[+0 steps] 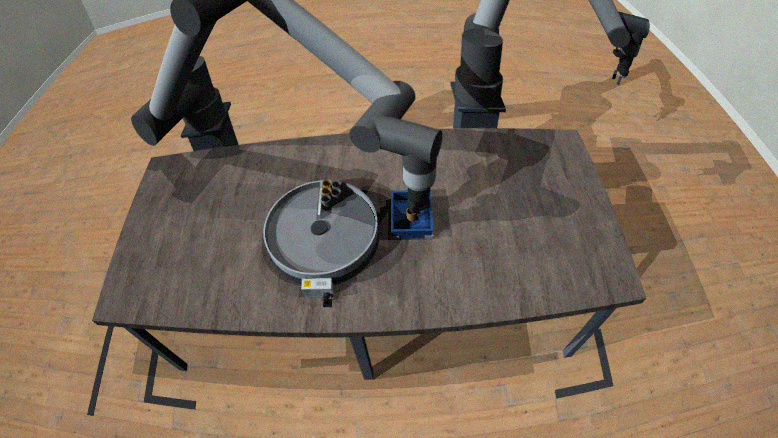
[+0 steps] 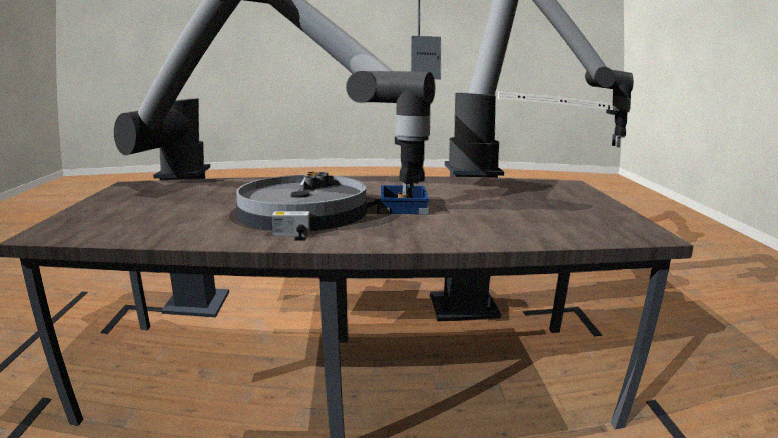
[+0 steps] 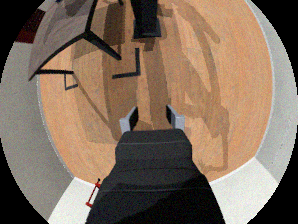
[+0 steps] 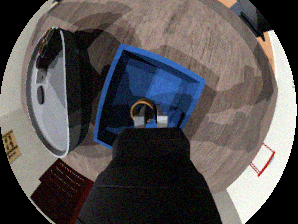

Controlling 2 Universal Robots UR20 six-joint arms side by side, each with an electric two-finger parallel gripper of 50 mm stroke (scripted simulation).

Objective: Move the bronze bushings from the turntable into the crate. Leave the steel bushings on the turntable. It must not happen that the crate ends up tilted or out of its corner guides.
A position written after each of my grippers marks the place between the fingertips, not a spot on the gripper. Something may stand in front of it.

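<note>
A blue crate (image 1: 423,225) is what I see here to begin with. Image 2 gives me the crate (image 2: 389,193) again, together with my right gripper (image 2: 407,198). My left gripper (image 3: 152,111) is there too, and in image 4 I find the crate (image 4: 134,74) and my right gripper (image 4: 151,110).
</note>
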